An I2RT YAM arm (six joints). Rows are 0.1 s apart.
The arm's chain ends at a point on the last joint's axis. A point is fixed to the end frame.
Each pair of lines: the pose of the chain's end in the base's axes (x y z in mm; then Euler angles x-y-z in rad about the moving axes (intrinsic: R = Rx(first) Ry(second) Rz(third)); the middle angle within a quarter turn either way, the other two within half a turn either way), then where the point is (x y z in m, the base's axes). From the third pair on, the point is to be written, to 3 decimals.
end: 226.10 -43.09 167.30 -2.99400 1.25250 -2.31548
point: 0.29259 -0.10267 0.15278
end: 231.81 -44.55 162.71 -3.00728 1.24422 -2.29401
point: 0.29783 -0.10439 0.14716
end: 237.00 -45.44 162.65 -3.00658 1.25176 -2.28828
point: 0.303 -0.105 0.147
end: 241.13 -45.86 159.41 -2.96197 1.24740 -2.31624
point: 0.308 -0.105 0.143
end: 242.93 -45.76 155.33 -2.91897 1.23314 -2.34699
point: 0.310 -0.104 0.137
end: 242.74 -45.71 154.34 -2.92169 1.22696 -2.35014
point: 0.310 -0.104 0.136
